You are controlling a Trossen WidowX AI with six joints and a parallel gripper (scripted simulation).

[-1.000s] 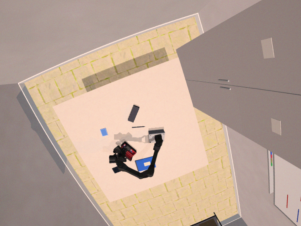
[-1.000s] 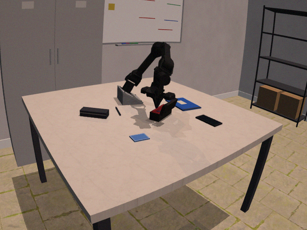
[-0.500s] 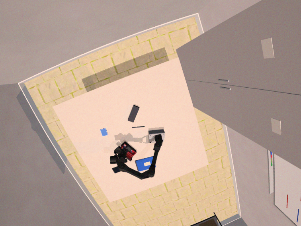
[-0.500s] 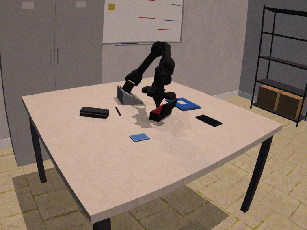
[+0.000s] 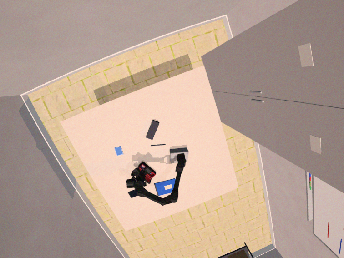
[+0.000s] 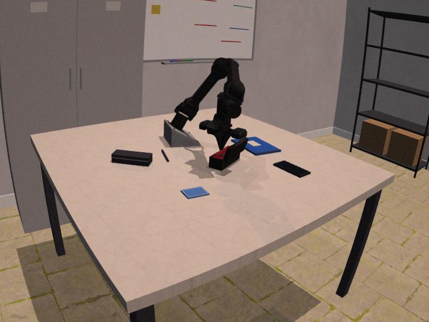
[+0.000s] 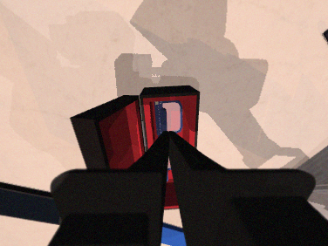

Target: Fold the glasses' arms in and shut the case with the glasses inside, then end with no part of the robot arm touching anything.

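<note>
Now: hand 60 mm to the right of the glasses case, 60 mm above it and 10 mm past it. The rest, counted from my hand: black lid 70 mm to the left, 40 mm below, 10 mm ahead; small blue card 200 mm to the right, 150 mm ahead, 100 mm below; black box 300 mm to the right, 190 mm behind, 90 mm below.
</note>
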